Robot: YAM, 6 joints.
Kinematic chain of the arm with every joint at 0, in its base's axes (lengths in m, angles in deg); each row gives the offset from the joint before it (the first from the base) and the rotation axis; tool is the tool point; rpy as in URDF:
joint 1: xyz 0 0 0.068 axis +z
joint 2: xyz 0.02 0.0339 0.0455 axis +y
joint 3: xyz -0.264 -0.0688 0 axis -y
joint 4: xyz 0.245 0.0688 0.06 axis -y
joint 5: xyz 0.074 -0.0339 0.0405 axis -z
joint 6: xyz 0.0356 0 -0.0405 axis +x
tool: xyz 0 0 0 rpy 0 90 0
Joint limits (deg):
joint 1: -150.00..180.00
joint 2: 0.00..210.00
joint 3: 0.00..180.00
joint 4: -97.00..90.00
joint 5: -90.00..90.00
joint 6: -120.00..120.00
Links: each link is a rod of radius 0.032 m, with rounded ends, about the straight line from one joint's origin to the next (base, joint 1, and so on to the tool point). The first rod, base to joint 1, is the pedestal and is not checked.
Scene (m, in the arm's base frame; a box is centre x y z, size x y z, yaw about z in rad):
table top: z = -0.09
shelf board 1: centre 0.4 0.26 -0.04 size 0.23 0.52 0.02 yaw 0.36
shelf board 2: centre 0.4 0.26 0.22 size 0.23 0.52 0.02 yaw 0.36
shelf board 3: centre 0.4 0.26 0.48 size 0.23 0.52 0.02 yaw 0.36
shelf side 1: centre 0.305 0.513 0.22 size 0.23 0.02 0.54 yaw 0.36
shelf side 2: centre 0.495 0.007 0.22 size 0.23 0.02 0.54 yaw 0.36
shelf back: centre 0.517 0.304 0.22 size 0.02 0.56 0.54 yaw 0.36
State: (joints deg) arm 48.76 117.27 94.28 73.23 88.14 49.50
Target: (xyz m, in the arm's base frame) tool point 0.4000 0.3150 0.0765
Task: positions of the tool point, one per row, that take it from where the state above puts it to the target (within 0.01 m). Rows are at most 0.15 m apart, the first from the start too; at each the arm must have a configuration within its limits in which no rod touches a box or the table.
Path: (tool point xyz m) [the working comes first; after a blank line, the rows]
Joints at the target: 42.21 150.93 92.90 66.08 84.65 49.50
Straight joint move there: touches shelf board 2.

1: 0.2625 0.2955 0.3728
2: 0.2122 0.2763 0.3729
3: 0.1665 0.2498 0.3655
4: 0.1824 0.2731 0.2616
5: 0.1816 0.2639 0.1611
6: 0.1652 0.2266 0.0765
7: 0.2092 0.2610 0.0757
8: 0.2561 0.2875 0.0752
9: 0.3046 0.3055 0.0752
10: 0.3531 0.3147 0.0757
11: 0.4000 0.3150 0.0765

